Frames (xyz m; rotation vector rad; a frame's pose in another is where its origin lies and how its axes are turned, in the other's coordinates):
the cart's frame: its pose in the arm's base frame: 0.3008 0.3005 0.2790 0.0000 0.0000 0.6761
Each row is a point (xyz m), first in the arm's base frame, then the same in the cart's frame.
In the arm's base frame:
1: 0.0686 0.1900 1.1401
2: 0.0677 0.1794 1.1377
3: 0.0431 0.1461 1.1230
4: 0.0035 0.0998 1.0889
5: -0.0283 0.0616 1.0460
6: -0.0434 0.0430 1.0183
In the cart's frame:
1: -0.2503 0.0591 0.8611
2: -0.2576 0.0514 0.8587
3: -0.2976 0.0408 0.8440
4: -0.3575 0.0295 0.8099
5: -0.4062 0.0196 0.7670
6: -0.4296 0.0145 0.7393

